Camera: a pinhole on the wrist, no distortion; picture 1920 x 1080 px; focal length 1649.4 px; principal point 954.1 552.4 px. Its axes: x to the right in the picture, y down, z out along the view. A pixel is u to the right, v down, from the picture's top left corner.
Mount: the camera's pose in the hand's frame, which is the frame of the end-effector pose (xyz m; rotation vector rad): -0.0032 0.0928 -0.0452 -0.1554 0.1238 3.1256
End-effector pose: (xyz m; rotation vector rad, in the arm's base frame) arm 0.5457 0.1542 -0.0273 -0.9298 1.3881 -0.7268
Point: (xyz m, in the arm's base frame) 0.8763 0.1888 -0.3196
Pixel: 197.8 52.8
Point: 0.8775 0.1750 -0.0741
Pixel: 634.5 1019.6
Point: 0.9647 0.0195 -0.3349
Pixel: outside the picture
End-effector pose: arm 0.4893 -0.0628 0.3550 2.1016 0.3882 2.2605
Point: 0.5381 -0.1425 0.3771
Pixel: 677.1 765.0
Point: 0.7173 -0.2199 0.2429
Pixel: 1800.9 238.5
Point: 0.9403 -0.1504 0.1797
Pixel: 1554.5 610.4
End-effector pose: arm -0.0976 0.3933 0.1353 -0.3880 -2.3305 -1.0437
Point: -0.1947 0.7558 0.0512
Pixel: 603.5 472.4
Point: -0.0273 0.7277 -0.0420
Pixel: 1422.4 453.4
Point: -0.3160 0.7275 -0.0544
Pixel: 499.7 994.8
